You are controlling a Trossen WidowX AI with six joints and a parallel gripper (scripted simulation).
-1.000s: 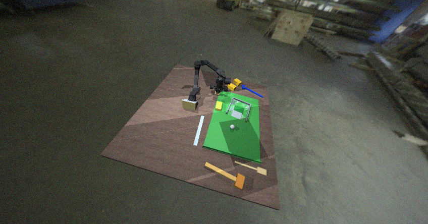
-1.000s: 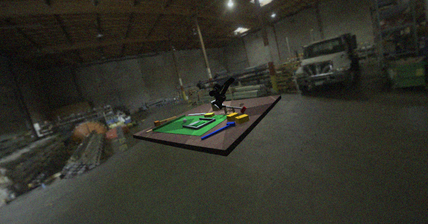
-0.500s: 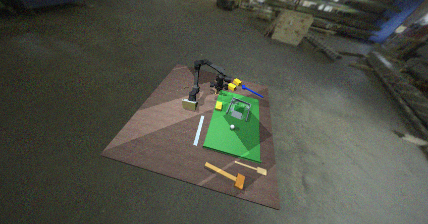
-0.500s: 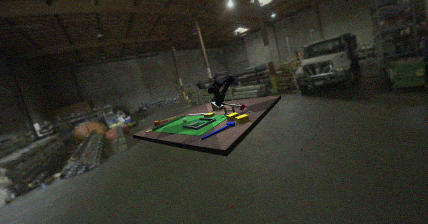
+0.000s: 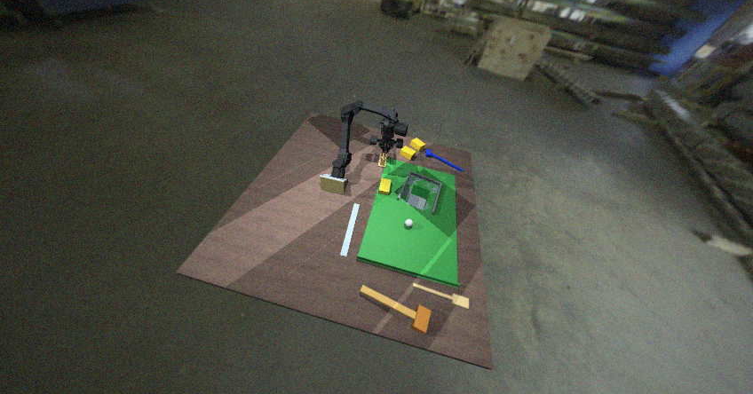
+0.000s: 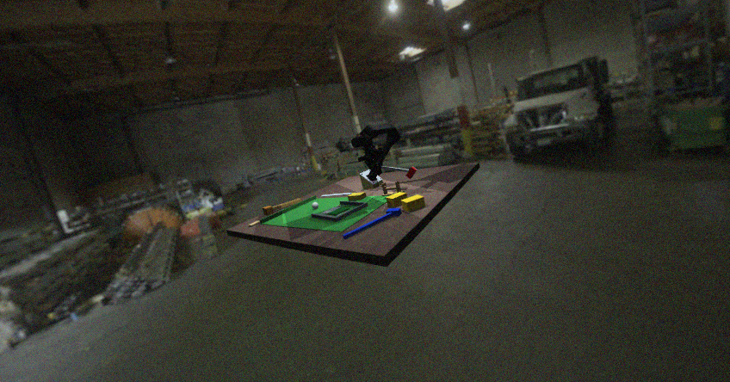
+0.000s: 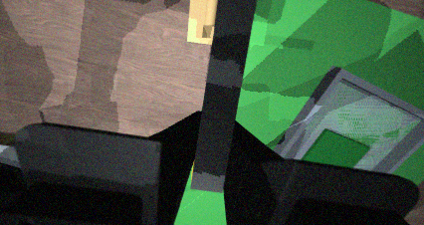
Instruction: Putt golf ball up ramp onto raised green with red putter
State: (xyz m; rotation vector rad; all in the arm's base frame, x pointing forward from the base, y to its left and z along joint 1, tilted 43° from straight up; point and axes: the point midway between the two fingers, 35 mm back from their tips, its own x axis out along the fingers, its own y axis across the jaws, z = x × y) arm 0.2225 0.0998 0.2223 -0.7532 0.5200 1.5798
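Right now the bar is 46 cm to the right of my gripper tip, 16 cm below it and 3 cm behind it. Also, from my gripper tip: green mat (27 cm ahead, 21 cm to the right, 16 cm below); then yellow block (14 cm below, 13 cm to the right, 6 cm ahead); then red putter (13 cm to the left, 3 cm behind, 1 cm below).
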